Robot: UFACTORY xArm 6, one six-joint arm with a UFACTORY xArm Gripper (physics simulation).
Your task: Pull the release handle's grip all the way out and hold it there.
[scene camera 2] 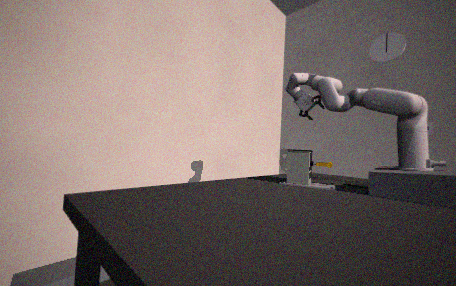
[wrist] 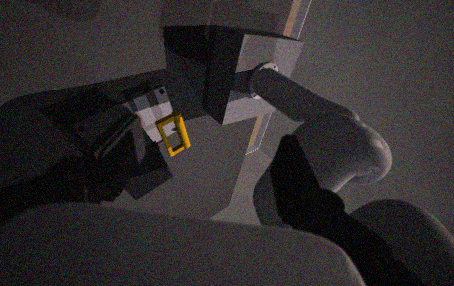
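The release handle's yellow grip [scene camera 2: 324,164] [wrist: 185,132] is a rectangular loop. It sticks out from the side of a pale upright housing [scene camera 2: 298,167] that faces the robot's base. In the wrist view the grip shows between the two dark fingers, nearer the left one, and part of the handle unit is hidden behind that finger. My gripper [scene camera 2: 316,112] [wrist: 210,143] is open and empty. It hangs well above the housing and the grip, tilted, and touches neither.
The robot's base column [scene camera 2: 412,140] stands on a grey block [scene camera 2: 415,187] [wrist: 265,52] to the right of the housing. The dark table [scene camera 2: 225,230] stretches across the foreground of the scene view. My own arm [wrist: 330,135] fills part of the wrist view's right side. A round clock [scene camera 2: 395,47] hangs on the wall.
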